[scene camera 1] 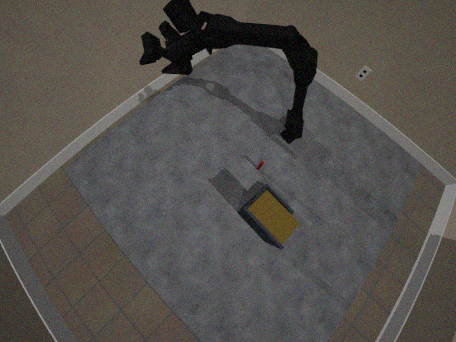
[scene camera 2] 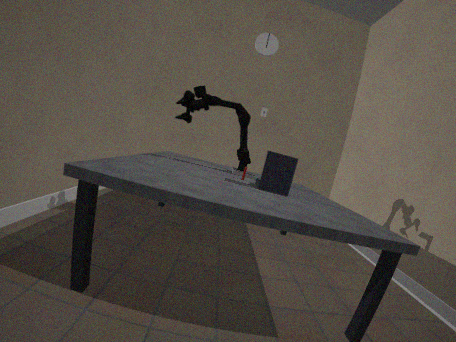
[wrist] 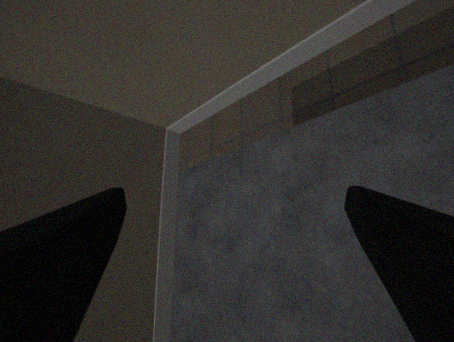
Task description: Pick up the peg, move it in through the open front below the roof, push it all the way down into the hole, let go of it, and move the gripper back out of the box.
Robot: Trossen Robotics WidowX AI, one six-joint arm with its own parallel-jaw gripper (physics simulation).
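Where they show: gripper, fingertip midpoint: (scene camera 1: 151, 68) (scene camera 2: 175, 110) (wrist: 237, 197); arm's base at its link origin: (scene camera 1: 288, 135) (scene camera 2: 241, 170).
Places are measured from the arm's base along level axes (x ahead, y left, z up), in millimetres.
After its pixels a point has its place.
Observation:
The red peg (scene camera 1: 260, 165) {x 217, y 32, z 24 mm} (scene camera 2: 244, 173) {x 216, y 30, z 7 mm} stands upright on the table, between the arm's base and the box. The box has a yellow roof (scene camera 1: 274, 217) {x 350, y 197, z 169 mm} and dark grey walls (scene camera 1: 261, 233) {x 397, y 224, z 81 mm} (scene camera 2: 280, 173) {x 398, y 210, z 74 mm}; a low dark part (scene camera 1: 254, 191) {x 300, y 110, z 0 mm} (scene camera 2: 258, 183) {x 357, y 118, z -10 mm} shows at its side towards the peg. The hole cannot be made out. My gripper (scene camera 1: 152, 68) {x 371, y -415, z 261 mm} (scene camera 2: 176, 110) {x 371, y -415, z 261 mm} (wrist: 237, 197) {x 371, y -415, z 261 mm} is open and empty, high above the table and far from both peg and box. The peg and the box do not show in the wrist view.
The grey table (scene camera 1: 175, 200) {x 580, y -75, z -33 mm} (scene camera 2: 150, 185) {x 882, y -229, z -33 mm} (wrist: 260, 240) {x 624, y -377, z -33 mm} carries the peg and the box. The arm (scene camera 1: 304, 65) {x 99, y -52, z 381 mm} (scene camera 2: 244, 127) {x 67, y -49, z 289 mm} rises from its base near the peg and bends over away from the box. Room walls and a white skirting board (wrist: 167, 225) stand beyond the table.

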